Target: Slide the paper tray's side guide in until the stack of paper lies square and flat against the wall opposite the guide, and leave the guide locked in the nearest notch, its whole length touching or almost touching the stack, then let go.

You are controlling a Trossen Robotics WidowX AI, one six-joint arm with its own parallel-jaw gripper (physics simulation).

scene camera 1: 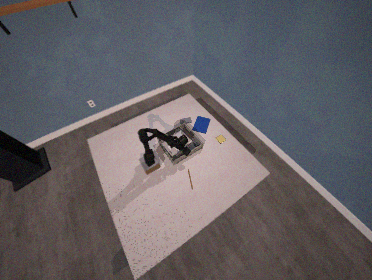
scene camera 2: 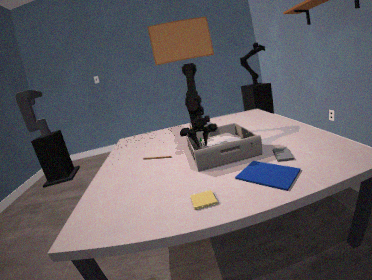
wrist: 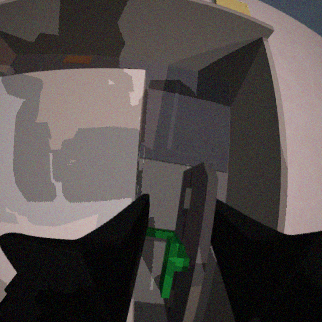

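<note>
The grey paper tray stands on the white table. A white paper stack lies in it. In the wrist view the stack fills the left part. The grey side guide stands upright to the right of the stack, with a gap of tray floor between them. A green latch sits on the guide's near end. My gripper is down inside the tray's near end. Its fingers are partly closed and straddle the guide and latch, with room on both sides.
A blue notebook, a small grey block, a yellow sticky pad and a pencil lie on the table around the tray. Another arm stands on a black pedestal behind.
</note>
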